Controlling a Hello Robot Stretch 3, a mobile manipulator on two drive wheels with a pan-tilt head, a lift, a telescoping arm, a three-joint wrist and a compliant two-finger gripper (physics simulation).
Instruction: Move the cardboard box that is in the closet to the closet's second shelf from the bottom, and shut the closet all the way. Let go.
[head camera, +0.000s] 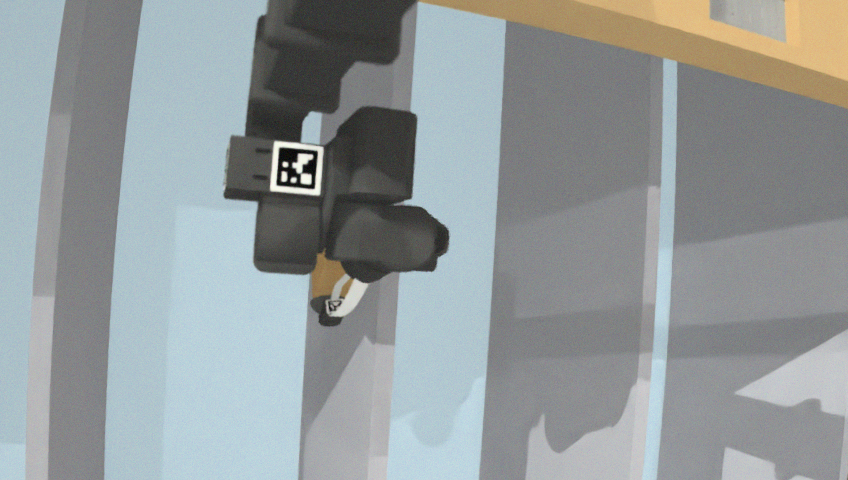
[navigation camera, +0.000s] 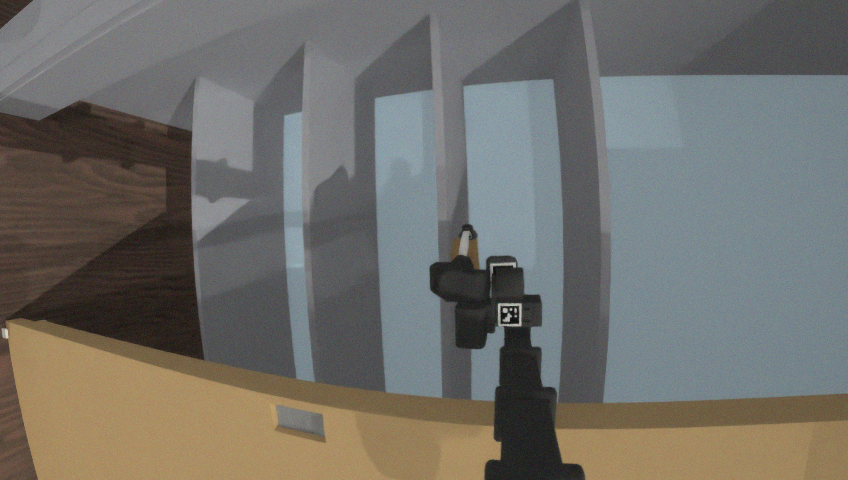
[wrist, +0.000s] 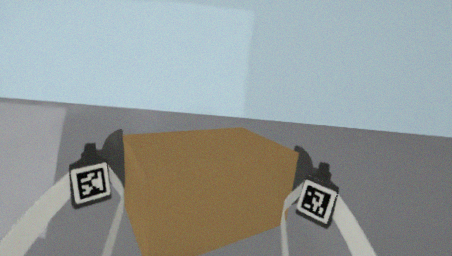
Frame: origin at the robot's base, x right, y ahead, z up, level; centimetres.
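Seen in the pictures: gripper, fingertip midpoint: (wrist: 207, 157).
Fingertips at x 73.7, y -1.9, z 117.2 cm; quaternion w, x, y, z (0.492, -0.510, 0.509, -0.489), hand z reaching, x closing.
Pixels of each thing's top centre, then the offset from my fingertips to it. "spot": a spot on its surface instead. Level surfaces: height alone.
- brown cardboard box at its top centre: (wrist: 210, 143) (head camera: 316, 244) (navigation camera: 477, 263) dx -3.0, dy -0.2, dz +2.1 cm
- bottom at a spot on its surface: (head camera: 571, 267) (navigation camera: 343, 259) spot: dx +5.5, dy +0.0, dz -33.4 cm
- bottom shelf at its surface level: dz -71.5 cm
- dark wooden floor at its surface level: dz -117.3 cm
- closet's pale blue back panel at a spot on its surface: (wrist: 350, 60) spot: dx +30.9, dy -25.9, dz +10.4 cm
- recessed handle at a spot on its surface: (head camera: 748, 17) (navigation camera: 298, 414) spot: dx -40.0, dy -15.4, dz -17.2 cm
The brown cardboard box (head camera: 326, 276) (navigation camera: 473, 254) (wrist: 210, 190) rests on the closet's third shelf from the bottom (head camera: 339, 428) (navigation camera: 455, 362). My gripper (wrist: 207, 157) is shut on the box, with one fingertip against each side. In the head and navigation views the wrist hides part of the box and one finger. The second shelf from the bottom (head camera: 571, 267) (navigation camera: 342, 249) is one level below. The closet is open; its yellow-orange wooden door (head camera: 595, 29) (navigation camera: 148, 398) stands along the near side, and my arm crosses over its edge.
The bottom shelf (navigation camera: 238, 285) is nearest the dark wooden floor (navigation camera: 71, 196). A higher shelf (head camera: 83, 237) (navigation camera: 580, 237) is above the box's level. The closet's pale blue back panel (wrist: 350, 60) is behind the box. A recessed handle (head camera: 748, 17) (navigation camera: 300, 421) is in the door.
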